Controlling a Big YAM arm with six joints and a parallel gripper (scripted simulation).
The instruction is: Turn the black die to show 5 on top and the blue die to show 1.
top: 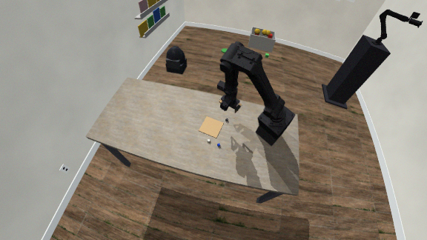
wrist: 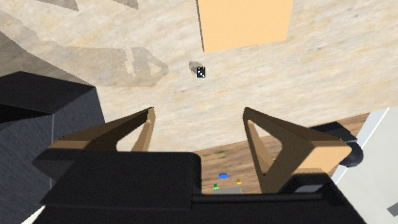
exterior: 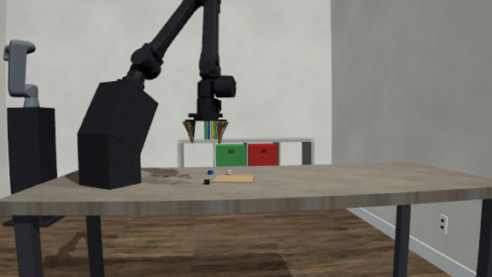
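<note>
The black die is 140 mm below my hand. From my hand the other things lie so: blue die: 220 mm to the left, 140 mm below; then white die: 80 mm ahead, 210 mm to the left, 140 mm below; then tan mat: 100 mm ahead, 90 mm to the left, 150 mm below.
</note>
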